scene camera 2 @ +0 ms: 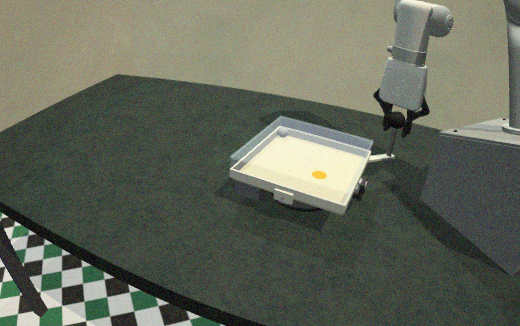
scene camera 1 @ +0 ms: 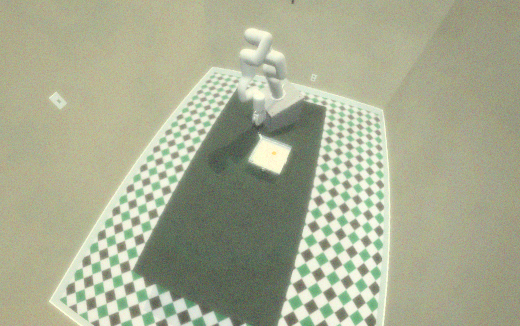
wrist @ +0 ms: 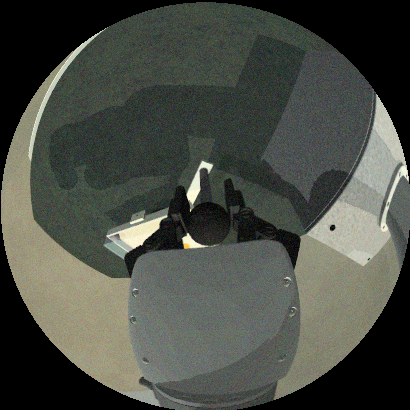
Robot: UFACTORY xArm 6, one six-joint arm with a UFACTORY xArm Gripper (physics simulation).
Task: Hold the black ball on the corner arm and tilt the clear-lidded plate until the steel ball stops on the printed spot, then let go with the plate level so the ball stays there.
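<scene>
The clear-lidded plate [scene camera 1: 265,161] [scene camera 2: 255,179] [wrist: 141,233] stands above the dark table; its exact tilt is hard to judge. The steel ball [scene camera 2: 283,132] lies inside at the back left corner in scene camera 2, against the walls and away from the orange printed spot [scene camera 1: 274,153] [scene camera 2: 319,175] [wrist: 186,246], which lies towards the front right. The white corner arm [scene camera 2: 381,158] [wrist: 196,184] carries a dark upright rod topped by the black ball [scene camera 2: 396,119] [wrist: 208,223]. My gripper [scene camera 1: 258,122] [scene camera 2: 396,126] [wrist: 205,192] points down, shut on the black ball. The steel ball is hidden in the wrist view.
The grey robot base block [scene camera 1: 287,111] [scene camera 2: 470,185] [wrist: 315,120] stands close beside the gripper and corner arm. The dark table [scene camera 1: 215,225] [scene camera 2: 150,150] [wrist: 200,60] extends around the plate, with its near edge at the lower left in scene camera 2.
</scene>
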